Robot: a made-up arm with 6 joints.
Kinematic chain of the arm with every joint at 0, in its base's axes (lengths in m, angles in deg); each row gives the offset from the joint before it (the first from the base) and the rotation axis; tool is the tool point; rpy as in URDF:
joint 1: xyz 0 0 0.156 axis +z
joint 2: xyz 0 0 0 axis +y
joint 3: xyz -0.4 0 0.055 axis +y
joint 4: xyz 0.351 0 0.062 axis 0.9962 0 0.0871
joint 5: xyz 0 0 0 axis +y
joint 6: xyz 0.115 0 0.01 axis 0.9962 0 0.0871
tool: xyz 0 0 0 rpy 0 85 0
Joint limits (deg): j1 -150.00..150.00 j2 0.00..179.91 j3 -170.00..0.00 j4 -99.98..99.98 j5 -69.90..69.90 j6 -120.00..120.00
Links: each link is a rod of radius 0.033 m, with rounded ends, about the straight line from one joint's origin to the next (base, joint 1, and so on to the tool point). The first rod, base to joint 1, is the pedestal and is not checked.
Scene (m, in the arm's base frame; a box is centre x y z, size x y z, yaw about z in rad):
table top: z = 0
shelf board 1: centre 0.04 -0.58 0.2 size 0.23 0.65 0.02 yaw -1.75
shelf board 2: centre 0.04 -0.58 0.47 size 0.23 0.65 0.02 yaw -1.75
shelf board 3: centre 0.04 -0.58 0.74 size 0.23 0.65 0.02 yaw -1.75
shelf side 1: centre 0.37 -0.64 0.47 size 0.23 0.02 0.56 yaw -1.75
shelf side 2: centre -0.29 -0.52 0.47 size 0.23 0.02 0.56 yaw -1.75
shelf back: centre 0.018 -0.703 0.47 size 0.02 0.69 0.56 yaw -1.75
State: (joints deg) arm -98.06 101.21 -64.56 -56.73 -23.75 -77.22
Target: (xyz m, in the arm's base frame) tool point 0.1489 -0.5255 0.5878
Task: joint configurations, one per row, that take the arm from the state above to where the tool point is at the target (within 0.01 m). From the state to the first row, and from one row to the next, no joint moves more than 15 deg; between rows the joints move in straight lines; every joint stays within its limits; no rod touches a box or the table.
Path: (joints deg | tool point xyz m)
1: -97.60 89.37 -52.53 -57.90 -23.93 -77.22 | -0.0231 -0.4725 0.3612
2: -97.14 77.52 -40.50 -59.08 -24.11 -77.22 | -0.0080 -0.3890 0.3612
3: -96.68 65.68 -28.47 -60.25 -24.29 -77.22 | 0.0055 -0.3067 0.3441
4: -88.08 68.44 -40.73 -59.75 -26.46 -77.22 | 0.0561 -0.3474 0.4239
5: -79.48 71.21 -52.99 -59.25 -28.63 -77.22 | 0.1163 -0.3661 0.5059
6: -70.88 73.98 -65.25 -58.76 -30.79 -77.22 | 0.1786 -0.3612 0.5877
7: -74.85 84.11 -75.72 -57.16 -29.26 -77.22 | 0.1692 -0.4435 0.5942
8: -78.83 94.25 -86.18 -55.56 -27.72 -77.22 | 0.1489 -0.5255 0.5878

